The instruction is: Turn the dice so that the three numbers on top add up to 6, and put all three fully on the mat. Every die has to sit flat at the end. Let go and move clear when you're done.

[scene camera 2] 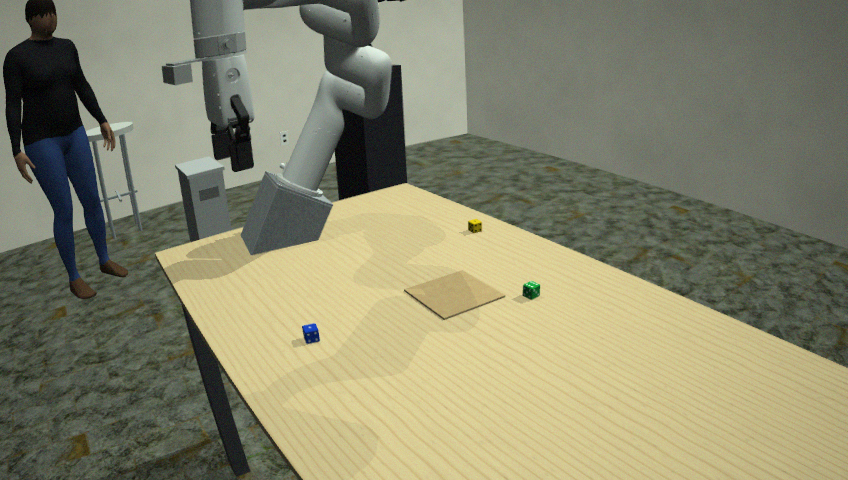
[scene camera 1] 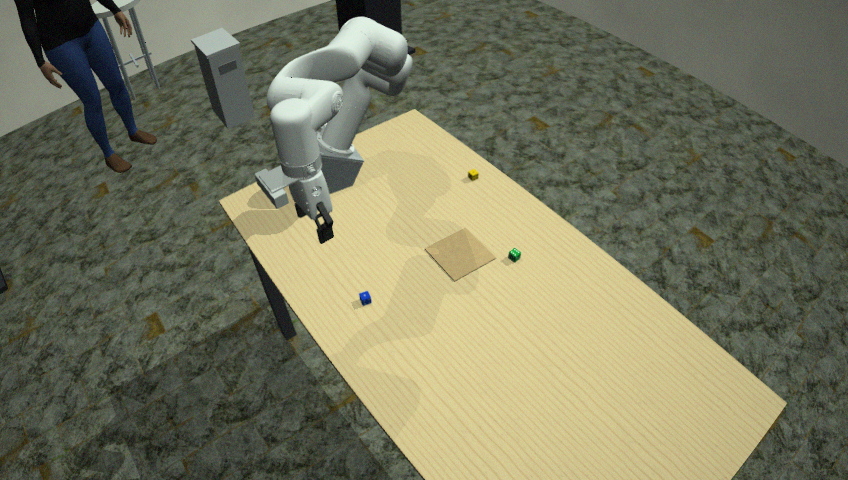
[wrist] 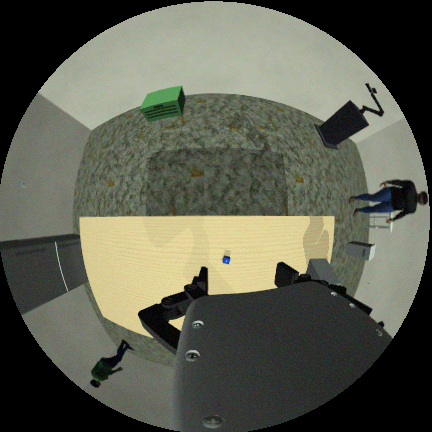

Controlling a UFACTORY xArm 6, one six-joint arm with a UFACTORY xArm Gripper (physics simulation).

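Frame: origin at the arm's base, x ahead, y left, z up, level; millimetres.
Where they show: gripper, fingertip midpoint: (scene camera 2: 233, 163) (scene camera 1: 315, 227) (wrist: 243, 276); arm's base, link origin: (scene camera 2: 298, 186) (scene camera 1: 334, 144).
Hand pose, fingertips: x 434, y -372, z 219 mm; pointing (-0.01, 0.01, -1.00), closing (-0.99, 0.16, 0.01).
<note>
Each offset is from my fingertips to the top centre of the thing. Level surfaces: height alone.
A blue die @(4 mm ahead, 91 mm left, 313 mm down) (scene camera 1: 365, 298) (scene camera 2: 311, 333) (wrist: 226, 260) sits flat on the table, off the mat, with one pip on top. A green die @(195 mm ahead, 464 mm left, 313 mm down) (scene camera 1: 514, 255) (scene camera 2: 531, 290) sits just beside the mat's right corner; its top shows several pips, too small to count surely. A yellow die @(103 mm back, 645 mm left, 313 mm down) (scene camera 1: 473, 174) (scene camera 2: 474, 226) sits farther back near the table's far long edge; its top number is too small to read surely. The square brown mat @(75 mm ahead, 376 mm left, 334 mm down) (scene camera 1: 460, 254) (scene camera 2: 453, 295) bears no die. My gripper (scene camera 1: 313, 224) (scene camera 2: 232, 157) (wrist: 243, 276) is open and empty, high above the table near the arm's base.
The wooden table @(338 mm down) (scene camera 1: 535, 356) (scene camera 2: 535, 386) (wrist: 125, 260) carries the arm's grey base block (scene camera 1: 343, 172) (scene camera 2: 285, 223) at its back end. The arm's shadow crosses the table and part of the mat. A person (scene camera 1: 89, 59) (scene camera 2: 50, 118) stands on the floor beyond the table.
</note>
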